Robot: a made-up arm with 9 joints. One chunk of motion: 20 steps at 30 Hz.
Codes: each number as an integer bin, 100 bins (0 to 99) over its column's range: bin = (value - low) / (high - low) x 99, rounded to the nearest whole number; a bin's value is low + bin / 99 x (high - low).
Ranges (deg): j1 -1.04..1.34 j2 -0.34..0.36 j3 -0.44..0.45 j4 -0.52..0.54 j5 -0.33..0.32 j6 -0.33..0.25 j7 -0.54..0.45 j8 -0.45..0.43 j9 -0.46..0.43
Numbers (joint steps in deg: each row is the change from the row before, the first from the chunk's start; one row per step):
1: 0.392 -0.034 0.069 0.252 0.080 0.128 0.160 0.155 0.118
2: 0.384 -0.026 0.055 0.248 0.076 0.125 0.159 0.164 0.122
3: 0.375 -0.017 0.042 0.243 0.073 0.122 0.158 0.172 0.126
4: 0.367 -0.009 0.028 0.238 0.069 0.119 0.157 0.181 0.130
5: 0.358 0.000 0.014 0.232 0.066 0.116 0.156 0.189 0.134
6: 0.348 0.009 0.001 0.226 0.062 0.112 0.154 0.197 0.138
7: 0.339 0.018 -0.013 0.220 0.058 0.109 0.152 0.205 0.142
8: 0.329 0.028 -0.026 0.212 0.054 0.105 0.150 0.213 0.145
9: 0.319 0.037 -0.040 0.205 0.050 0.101 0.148 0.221 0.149
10: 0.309 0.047 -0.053 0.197 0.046 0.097 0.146 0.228 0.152
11: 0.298 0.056 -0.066 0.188 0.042 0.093 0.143 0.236 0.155
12: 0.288 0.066 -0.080 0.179 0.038 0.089 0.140 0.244 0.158
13: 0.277 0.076 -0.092 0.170 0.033 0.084 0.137 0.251 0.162
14: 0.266 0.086 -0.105 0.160 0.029 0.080 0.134 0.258 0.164
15: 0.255 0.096 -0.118 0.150 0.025 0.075 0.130 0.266 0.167
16: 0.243 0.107 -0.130 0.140 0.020 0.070 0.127 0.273 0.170
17: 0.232 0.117 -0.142 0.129 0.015 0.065 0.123 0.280 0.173
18: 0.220 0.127 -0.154 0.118 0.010 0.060 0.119 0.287 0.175
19: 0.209 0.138 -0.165 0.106 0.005 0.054 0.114 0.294 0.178
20: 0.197 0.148 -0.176 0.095 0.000 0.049 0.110 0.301 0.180
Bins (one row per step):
1: 60 43 57 72 62 78 70 68 64
2: 59 44 55 72 62 78 70 69 65
3: 59 46 54 71 61 77 70 70 65
4: 59 47 52 71 61 77 70 71 66
5: 58 48 51 70 60 76 70 72 66
6: 58 49 49 70 60 75 69 73 67
7: 57 51 47 69 59 75 69 74 67
8: 57 52 46 68 58 74 69 75 67
9: 57 53 44 68 58 74 69 75 68
10: 56 55 43 67 57 73 69 76 68
11: 56 56 42 66 57 72 68 77 68
12: 55 57 40 65 56 72 68 78 69
13: 55 59 39 64 55 71 68 79 69
14: 54 60 37 64 55 70 67 80 69
15: 54 62 36 63 54 69 67 81 70
16: 53 63 34 62 53 68 67 81 70
17: 53 65 33 61 53 67 66 82 70
18: 52 66 32 60 52 67 66 83 71
19: 52 68 31 58 51 66 65 84 71
20: 51 69 29 57 50 65 65 84 71

